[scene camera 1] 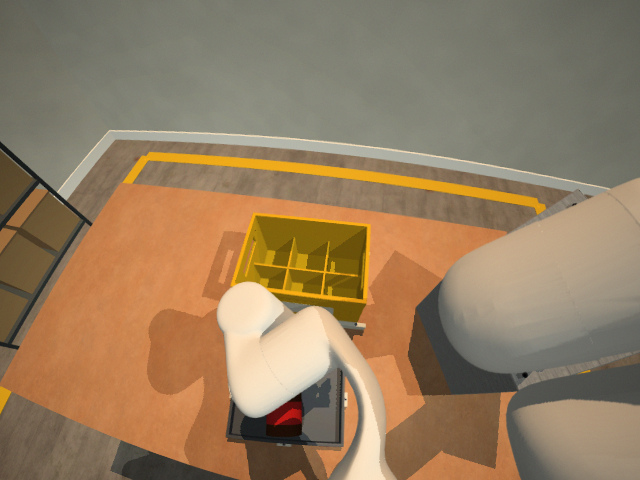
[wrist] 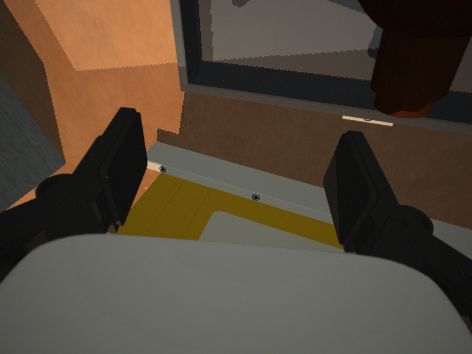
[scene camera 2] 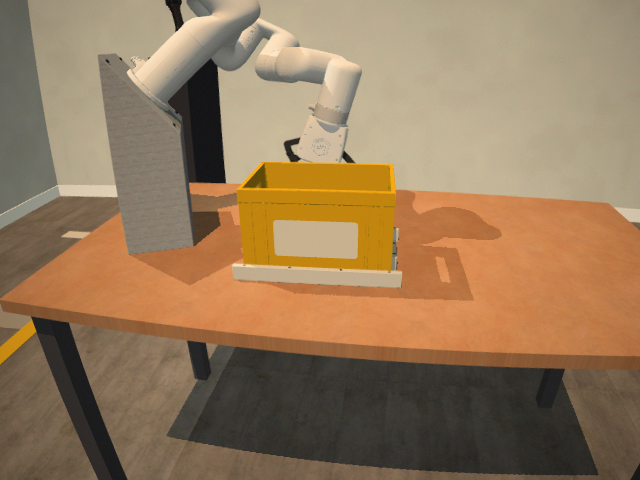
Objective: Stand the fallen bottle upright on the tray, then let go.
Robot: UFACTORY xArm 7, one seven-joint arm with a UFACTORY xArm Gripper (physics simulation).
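Frame: origin at the arm's base, x ahead, y left, z up, level; centimetres.
Where they show: gripper, fingertip midpoint: (wrist: 239,146); arm's base at its link origin: (scene camera 2: 147,91).
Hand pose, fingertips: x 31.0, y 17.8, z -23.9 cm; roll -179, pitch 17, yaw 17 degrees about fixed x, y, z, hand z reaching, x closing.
Things, the pixels of their top centre, and the offset from my fingertips.
- dark brown bottle with a red label, top centre: (scene camera 1: 282,396) dx +2.7, dy +10.2, dz -1.6 cm
- grey tray at its top centre: (scene camera 1: 287,396) dx +2.3, dy +10.1, dz -6.9 cm
- yellow crate at its top centre: (scene camera 2: 321,175) (scene camera 1: 304,253) dx +10.5, dy -16.8, dz +8.1 cm
A dark brown bottle with a red label (scene camera 1: 284,414) (wrist: 413,65) lies on its side on the grey tray (scene camera 1: 338,413) (wrist: 280,104). In the wrist view its neck points toward the tray wall near the yellow crate, at the upper right. In scene camera 1 the arm hides its neck end. The bottle does not show in scene camera 2. My gripper (wrist: 239,146) is wide open and empty. In the wrist view the bottle lies beyond and to the right of the fingertips. In scene camera 2 the fingers are mostly hidden behind the crate.
A yellow crate (scene camera 1: 368,263) (scene camera 2: 379,237) (wrist: 165,205) with open compartments stands beside the tray, within a pale rail (scene camera 2: 315,276) (wrist: 240,172). The grey arm pedestal (scene camera 2: 149,170) (wrist: 25,145) stands off to one side. A shelf with boxes is at the left in scene camera 1.
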